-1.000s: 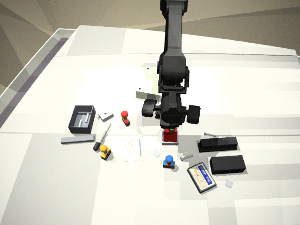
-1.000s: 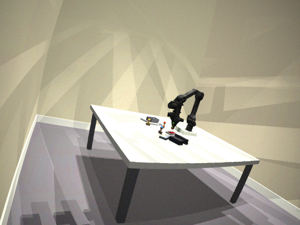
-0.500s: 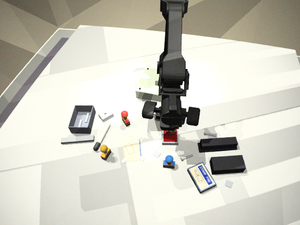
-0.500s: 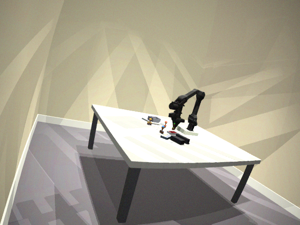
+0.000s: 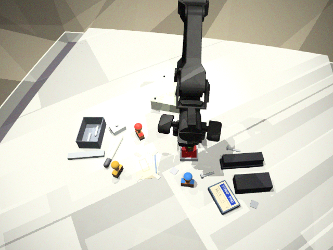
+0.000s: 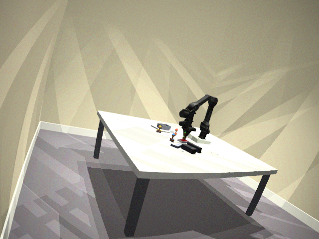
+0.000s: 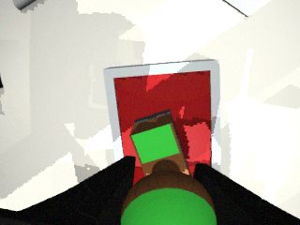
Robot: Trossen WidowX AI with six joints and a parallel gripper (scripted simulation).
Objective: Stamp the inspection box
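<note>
My gripper tip is 40 mm above the red ink pad. From my gripper tip the other things lie so: cream card: 140 mm to the right, 70 mm ahead, 50 mm below; then blue-knobbed stamp: 130 mm ahead, 30 mm below; then green-knobbed stamp: right at my gripper tip.
</note>
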